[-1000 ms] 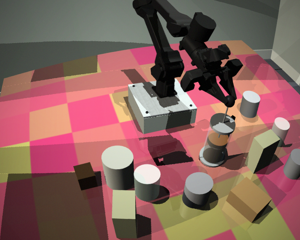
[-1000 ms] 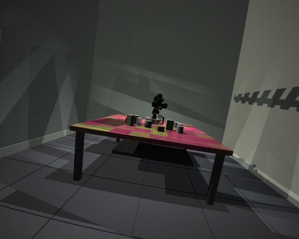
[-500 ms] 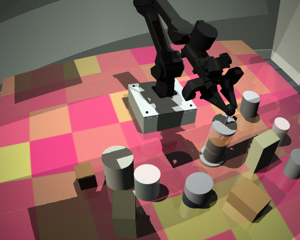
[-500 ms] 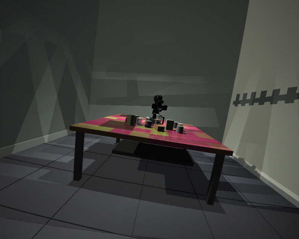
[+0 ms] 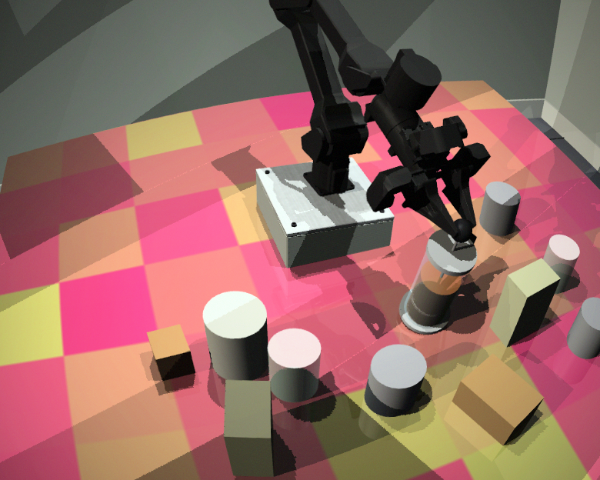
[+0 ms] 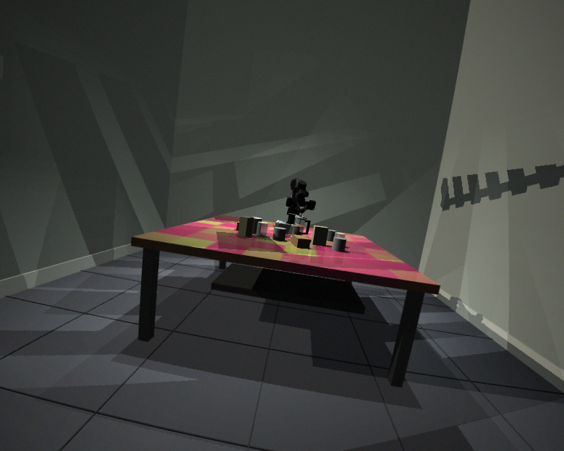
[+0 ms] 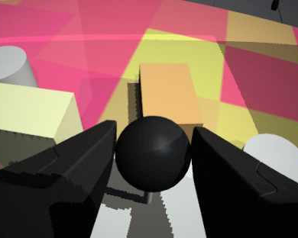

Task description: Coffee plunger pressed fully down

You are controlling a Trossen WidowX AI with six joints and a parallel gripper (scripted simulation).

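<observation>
My gripper tip is now 9 cm above the coffee press, 3 cm past it and 1 cm to the right of it. Round my gripper tip: brown box: 17 cm ahead, 16 cm below, 1 cm to the right.
</observation>
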